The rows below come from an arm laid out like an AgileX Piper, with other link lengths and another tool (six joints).
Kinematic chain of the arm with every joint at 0, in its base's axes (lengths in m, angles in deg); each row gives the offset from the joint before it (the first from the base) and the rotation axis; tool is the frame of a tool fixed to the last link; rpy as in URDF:
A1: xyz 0 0 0.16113 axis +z
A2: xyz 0 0 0 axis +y
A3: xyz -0.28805 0 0.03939 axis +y
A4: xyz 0.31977 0 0.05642 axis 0.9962 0 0.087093
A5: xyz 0 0 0 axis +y
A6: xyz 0.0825 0 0.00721 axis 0.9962 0 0.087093
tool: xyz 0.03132 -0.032 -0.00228 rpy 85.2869 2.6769 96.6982
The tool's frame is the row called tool.
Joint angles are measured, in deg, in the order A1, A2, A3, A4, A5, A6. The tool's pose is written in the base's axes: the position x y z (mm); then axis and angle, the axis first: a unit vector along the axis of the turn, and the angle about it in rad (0 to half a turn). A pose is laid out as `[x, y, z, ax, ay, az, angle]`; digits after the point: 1 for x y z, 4 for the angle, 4 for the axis.
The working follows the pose.
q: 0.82 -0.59 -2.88 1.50 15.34 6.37
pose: [139.8, -28.2, 250.3, 0.5683, 0.5841, 0.5796, 2.3003]
Where each joint sits with the arm in this pose, in the base's axes (m; each line is computed from the numbers above, not from the rounded line before):
A1: 0.0000 0.0000 0.1611
A2: 0.0000 0.0000 0.1611
A3: -0.2884 -0.0041 0.1976
A4: 0.0273 0.0004 0.2732
A5: 0.0273 0.0004 0.2732
A6: 0.1095 0.0021 0.2633
the tool: 0.1398 -0.0282 0.2503

